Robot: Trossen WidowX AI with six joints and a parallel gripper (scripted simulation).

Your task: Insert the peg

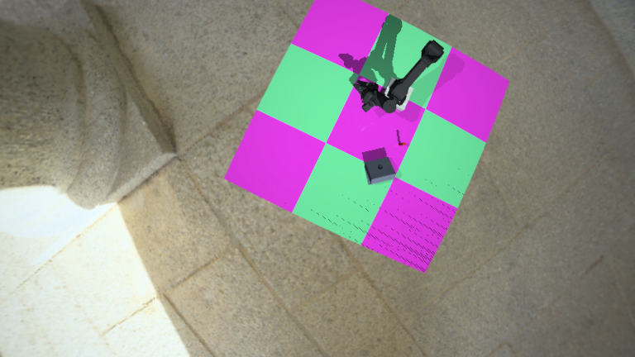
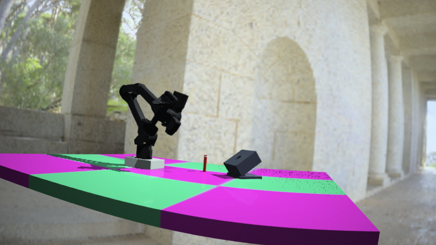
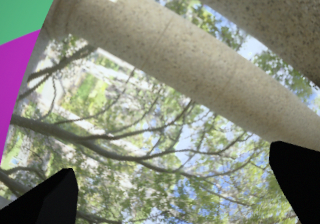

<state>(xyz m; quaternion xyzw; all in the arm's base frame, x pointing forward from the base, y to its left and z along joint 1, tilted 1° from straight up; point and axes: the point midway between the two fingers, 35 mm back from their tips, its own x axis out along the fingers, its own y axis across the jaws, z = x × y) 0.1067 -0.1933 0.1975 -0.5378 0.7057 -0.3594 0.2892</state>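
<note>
Right now my gripper tip is 360 mm to the right of the red peg, 180 mm above it and 160 mm short of it. Round my gripper tip: thin foot plate (350 mm ahead, 300 mm to the left, 230 mm below); dark sloped panel (340 mm ahead, 290 mm to the left, 170 mm below).
</note>
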